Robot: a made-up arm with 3 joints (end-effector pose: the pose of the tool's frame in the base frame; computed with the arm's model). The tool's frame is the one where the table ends.
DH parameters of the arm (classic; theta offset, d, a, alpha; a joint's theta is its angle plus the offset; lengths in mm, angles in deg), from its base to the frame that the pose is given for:
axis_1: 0 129 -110 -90
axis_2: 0 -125 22 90
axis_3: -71.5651 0 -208.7 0
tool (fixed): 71.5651 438 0 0
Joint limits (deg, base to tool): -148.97..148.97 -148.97..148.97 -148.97..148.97
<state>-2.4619 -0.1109 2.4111</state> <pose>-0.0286 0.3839 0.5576 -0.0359 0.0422 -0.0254 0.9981</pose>
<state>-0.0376 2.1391 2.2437</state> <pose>0.2970 -0.3114 -0.0294 0.7971 0.3657 0.4289 0.2167</pose>
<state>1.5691 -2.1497 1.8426</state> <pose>0.2411 -0.3944 -0.2370 0.1199 0.8713 -0.4715 0.0641</pose>
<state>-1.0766 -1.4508 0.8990</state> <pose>-0.3154 0.4727 0.0086 -0.5538 -0.3652 -0.0664 0.7453</pose>
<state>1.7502 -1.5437 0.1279</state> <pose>0.0361 -0.5521 0.0722 0.5057 -0.4803 0.5783 0.4232</pose>
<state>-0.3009 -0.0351 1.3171</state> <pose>-0.3387 -0.0406 0.5602 -0.0127 -0.0121 0.4864 0.8735</pose>
